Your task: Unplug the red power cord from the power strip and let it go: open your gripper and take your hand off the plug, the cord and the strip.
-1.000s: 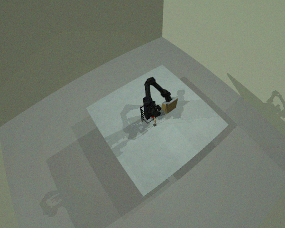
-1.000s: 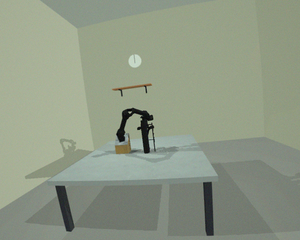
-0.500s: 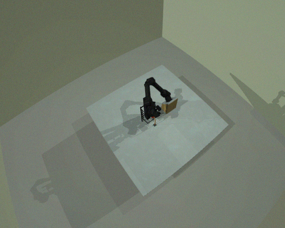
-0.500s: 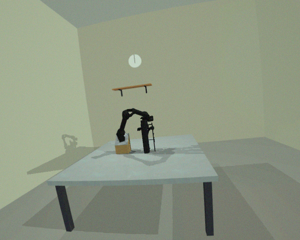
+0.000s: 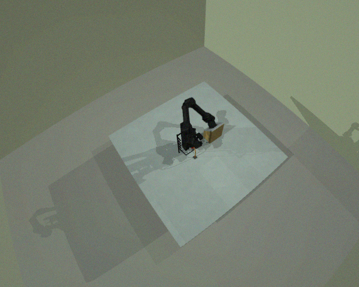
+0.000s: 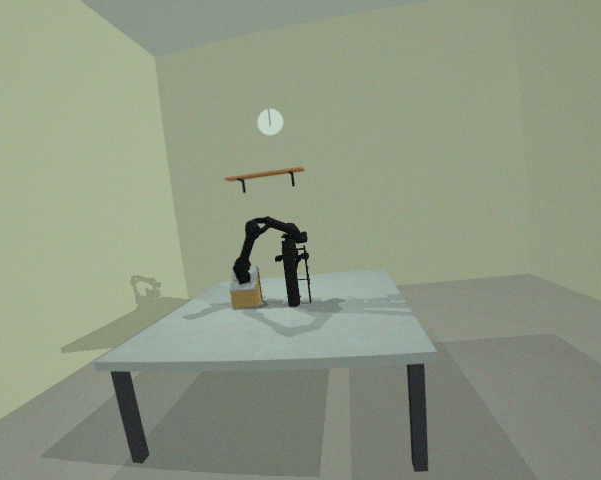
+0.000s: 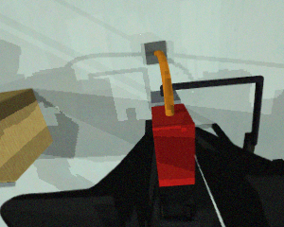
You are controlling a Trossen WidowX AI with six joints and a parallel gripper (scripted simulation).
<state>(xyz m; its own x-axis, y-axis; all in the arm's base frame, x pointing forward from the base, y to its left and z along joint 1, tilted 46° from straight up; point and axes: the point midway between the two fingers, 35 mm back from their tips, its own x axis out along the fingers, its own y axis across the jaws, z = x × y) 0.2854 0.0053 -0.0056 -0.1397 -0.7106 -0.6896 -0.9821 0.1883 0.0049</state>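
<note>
My gripper tip is now 30 mm to the left of the red plug. Round my gripper tip: grey block: 40 mm to the left, 160 mm below.
</note>
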